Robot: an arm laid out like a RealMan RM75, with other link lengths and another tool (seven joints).
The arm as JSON. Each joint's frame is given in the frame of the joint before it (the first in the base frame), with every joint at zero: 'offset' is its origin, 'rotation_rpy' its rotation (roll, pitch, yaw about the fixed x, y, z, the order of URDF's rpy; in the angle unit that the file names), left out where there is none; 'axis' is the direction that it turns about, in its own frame. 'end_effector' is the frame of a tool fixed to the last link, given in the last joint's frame.
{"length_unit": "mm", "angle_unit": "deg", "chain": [
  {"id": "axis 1", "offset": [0.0, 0.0, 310.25], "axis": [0.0, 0.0, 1.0]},
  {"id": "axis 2", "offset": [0.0, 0.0, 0.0], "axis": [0.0, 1.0, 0.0]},
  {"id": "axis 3", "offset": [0.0, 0.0, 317.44], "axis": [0.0, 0.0, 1.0]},
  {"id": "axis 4", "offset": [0.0, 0.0, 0.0], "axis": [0.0, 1.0, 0.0]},
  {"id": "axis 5", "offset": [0.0, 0.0, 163.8], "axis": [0.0, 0.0, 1.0]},
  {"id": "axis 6", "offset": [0.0, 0.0, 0.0], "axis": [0.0, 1.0, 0.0]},
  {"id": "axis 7", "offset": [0.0, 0.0, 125.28], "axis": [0.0, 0.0, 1.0]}
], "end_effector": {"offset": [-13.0, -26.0, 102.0], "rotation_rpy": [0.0, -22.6, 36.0]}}
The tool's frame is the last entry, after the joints.
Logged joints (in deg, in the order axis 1, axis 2, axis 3, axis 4, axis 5, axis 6, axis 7), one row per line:
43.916 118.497 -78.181 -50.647 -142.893 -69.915 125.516
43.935 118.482 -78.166 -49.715 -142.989 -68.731 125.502
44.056 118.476 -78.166 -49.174 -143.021 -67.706 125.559
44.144 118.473 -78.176 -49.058 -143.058 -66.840 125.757
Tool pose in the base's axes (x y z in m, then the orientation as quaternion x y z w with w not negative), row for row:
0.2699 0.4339 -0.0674 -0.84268 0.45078 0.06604 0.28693
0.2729 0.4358 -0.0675 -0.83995 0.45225 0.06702 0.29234
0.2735 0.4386 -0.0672 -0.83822 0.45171 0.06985 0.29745
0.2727 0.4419 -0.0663 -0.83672 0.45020 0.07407 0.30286
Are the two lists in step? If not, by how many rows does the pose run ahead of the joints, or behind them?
They are in step.
